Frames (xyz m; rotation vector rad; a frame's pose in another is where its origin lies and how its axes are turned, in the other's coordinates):
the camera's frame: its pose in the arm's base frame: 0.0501 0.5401 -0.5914 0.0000 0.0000 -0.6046
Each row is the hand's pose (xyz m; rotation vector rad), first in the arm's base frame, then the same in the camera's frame.
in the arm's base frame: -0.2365 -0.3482 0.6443 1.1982 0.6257 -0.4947
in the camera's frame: 0.2691 -0.8937 1.2357 0.9457 0.9422 0.0164
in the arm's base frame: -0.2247 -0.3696 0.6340 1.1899 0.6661 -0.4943
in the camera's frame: 0.2910 -0.9046 1.2254 0.9260 0.9779 0.0151
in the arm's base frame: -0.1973 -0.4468 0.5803 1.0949 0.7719 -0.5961
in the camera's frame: 0.3574 -0.9526 1.1717 0.8011 1.0442 -0.0829
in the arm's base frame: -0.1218 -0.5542 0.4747 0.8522 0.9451 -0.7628
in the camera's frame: 0.4806 -0.9980 1.0661 0.5185 1.1262 -0.2399
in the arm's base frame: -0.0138 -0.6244 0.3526 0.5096 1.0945 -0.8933
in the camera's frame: 0.6094 -0.9944 0.9440 0.1555 1.1581 -0.3617
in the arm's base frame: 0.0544 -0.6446 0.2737 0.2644 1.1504 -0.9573
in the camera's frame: 0.6770 -0.9722 0.8651 -0.0869 1.1354 -0.4223
